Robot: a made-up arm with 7 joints.
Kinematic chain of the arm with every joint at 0, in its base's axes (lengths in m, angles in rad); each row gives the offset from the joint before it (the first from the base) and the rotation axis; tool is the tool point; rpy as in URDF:
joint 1: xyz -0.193 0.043 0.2 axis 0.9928 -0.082 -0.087
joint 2: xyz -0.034 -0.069 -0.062 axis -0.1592 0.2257 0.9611
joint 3: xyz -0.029 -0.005 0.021 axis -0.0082 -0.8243 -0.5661
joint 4: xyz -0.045 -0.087 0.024 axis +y
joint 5: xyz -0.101 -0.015 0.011 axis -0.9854 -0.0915 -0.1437
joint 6: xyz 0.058 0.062 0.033 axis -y
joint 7: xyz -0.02 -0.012 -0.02 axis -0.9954 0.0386 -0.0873
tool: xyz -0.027 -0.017 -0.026 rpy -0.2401 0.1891 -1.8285
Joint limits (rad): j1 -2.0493..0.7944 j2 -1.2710..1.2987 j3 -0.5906..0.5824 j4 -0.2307..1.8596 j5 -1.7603..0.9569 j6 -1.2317..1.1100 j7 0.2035..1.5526
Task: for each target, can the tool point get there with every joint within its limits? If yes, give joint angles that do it. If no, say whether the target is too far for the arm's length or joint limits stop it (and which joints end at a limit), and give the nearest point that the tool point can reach.
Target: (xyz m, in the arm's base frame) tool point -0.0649 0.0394 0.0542
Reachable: no: joint limits stop it (at a limit: joint 1, joint 3, joint 4, joint 6, joint 7) | nearest point -0.0822 0.0020 0.1157 | short by 0.074 m
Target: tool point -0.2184 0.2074 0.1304
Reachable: no: joint limits stop it (at a limit: joint 2, joint 3, joint 4, joint 5, joint 7) | nearest point -0.2625 0.1850 0.1458 | short by 0.052 m
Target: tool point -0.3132 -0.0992 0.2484
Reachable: yes | joints 0.0647 -0.3805 -0.4284 0.8407 -1.2988 0.6901 0.7753
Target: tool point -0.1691 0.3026 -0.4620
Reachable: no: too far | nearest point -0.2951 0.1116 0.0570 | short by 0.567 m
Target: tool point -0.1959 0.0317 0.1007
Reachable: no: joint limits stop it (at a limit: joint 1, joint 3, joint 4, joint 5, joint 6, joint 7) | nearest point -0.1670 -0.0057 0.1323 | short by 0.057 m
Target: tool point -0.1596 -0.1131 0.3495
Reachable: yes | joints -0.2188 1.0623 -0.2666 0.2805 -0.4168 -0.5734 0.7516
